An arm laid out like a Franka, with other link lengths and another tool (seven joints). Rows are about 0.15 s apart.
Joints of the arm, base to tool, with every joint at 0 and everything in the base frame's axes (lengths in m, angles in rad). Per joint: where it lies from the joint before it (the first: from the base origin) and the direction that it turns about. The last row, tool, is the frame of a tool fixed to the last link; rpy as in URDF.
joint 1: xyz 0.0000 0.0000 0.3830 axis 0 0 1
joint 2: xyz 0.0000 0.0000 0.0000 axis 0 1 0
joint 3: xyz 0.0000 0.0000 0.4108 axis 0 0 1
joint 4: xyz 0.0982 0.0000 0.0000 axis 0 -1 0
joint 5: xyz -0.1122 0.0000 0.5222 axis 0 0 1
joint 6: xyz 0.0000 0.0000 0.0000 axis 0 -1 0
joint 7: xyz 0.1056 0.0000 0.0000 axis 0 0 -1
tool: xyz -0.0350 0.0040 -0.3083 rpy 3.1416 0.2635 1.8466
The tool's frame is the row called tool.
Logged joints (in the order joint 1, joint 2, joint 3, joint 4, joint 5, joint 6, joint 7), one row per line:
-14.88, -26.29, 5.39, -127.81, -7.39, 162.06, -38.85
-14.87, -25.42, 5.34, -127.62, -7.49, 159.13, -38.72
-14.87, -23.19, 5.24, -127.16, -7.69, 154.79, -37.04
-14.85, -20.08, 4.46, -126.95, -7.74, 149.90, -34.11
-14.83, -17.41, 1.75, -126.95, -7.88, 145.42, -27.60
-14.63, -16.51, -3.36, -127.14, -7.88, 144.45, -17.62
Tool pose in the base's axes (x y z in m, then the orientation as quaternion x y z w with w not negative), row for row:
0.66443, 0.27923, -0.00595, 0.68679, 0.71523, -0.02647, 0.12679
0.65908, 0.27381, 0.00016, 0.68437, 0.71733, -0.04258, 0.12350
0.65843, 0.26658, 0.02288, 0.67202, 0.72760, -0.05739, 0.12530
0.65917, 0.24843, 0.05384, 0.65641, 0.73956, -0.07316, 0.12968
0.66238, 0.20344, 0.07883, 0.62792, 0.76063, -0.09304, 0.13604
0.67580, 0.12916, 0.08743, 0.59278, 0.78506, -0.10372, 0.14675
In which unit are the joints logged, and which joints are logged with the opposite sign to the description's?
The joints are logged in degrees. Opposite sign: joint 1, joint 2, joint 7.
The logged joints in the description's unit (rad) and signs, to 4 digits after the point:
0.2597, 0.4588, 0.0941, -2.2307, -0.1290, 2.8285, 0.6781
0.2595, 0.4437, 0.0932, -2.2274, -0.1307, 2.7773, 0.6758
0.2595, 0.4047, 0.0915, -2.2194, -0.1342, 2.7016, 0.6465
0.2592, 0.3505, 0.0778, -2.2157, -0.1351, 2.6162, 0.5953
0.2588, 0.3039, 0.0305, -2.2157, -0.1375, 2.5381, 0.4817
0.2553, 0.2882, -0.0586, -2.2190, -0.1375, 2.5211, 0.3075

